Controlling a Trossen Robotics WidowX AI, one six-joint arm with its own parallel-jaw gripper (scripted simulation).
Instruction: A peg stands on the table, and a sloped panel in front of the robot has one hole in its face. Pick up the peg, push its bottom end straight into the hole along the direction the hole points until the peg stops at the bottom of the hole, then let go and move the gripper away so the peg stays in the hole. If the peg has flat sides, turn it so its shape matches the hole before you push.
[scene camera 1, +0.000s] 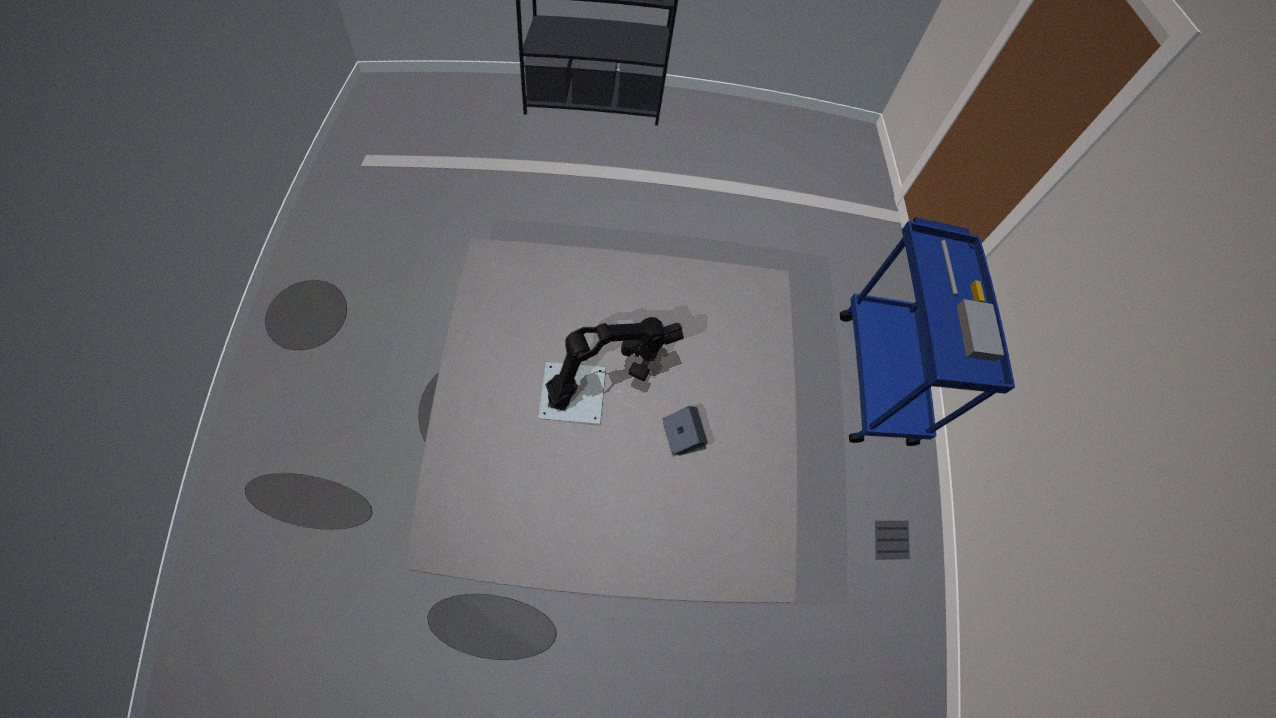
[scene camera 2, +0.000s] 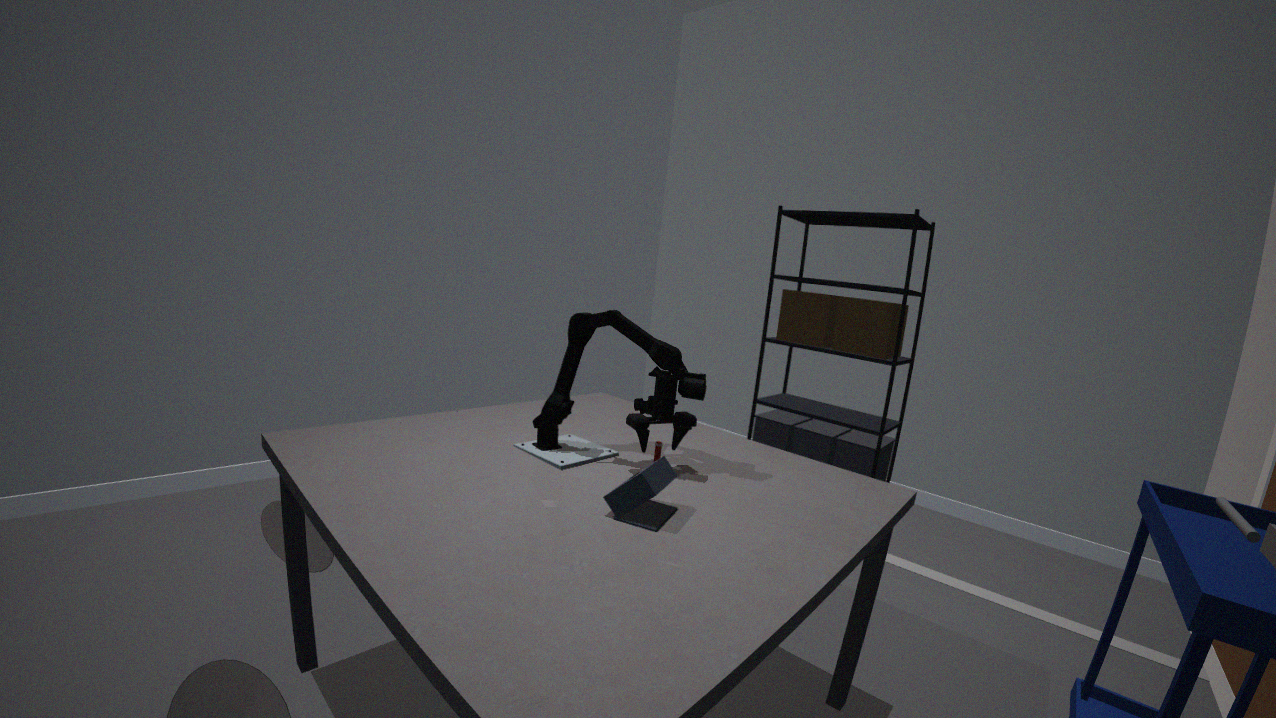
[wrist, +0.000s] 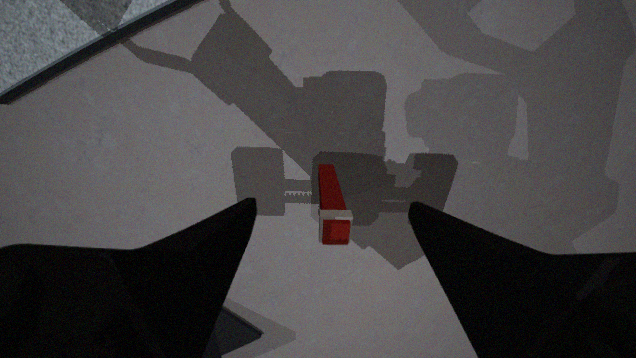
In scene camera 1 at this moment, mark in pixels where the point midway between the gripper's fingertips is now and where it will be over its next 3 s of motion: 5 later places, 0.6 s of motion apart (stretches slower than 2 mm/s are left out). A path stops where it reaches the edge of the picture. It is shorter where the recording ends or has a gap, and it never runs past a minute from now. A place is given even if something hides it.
The gripper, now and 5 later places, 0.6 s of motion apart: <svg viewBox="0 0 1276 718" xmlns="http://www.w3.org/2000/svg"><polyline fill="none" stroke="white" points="645,363 644,365 646,359 648,357 651,362 654,368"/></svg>
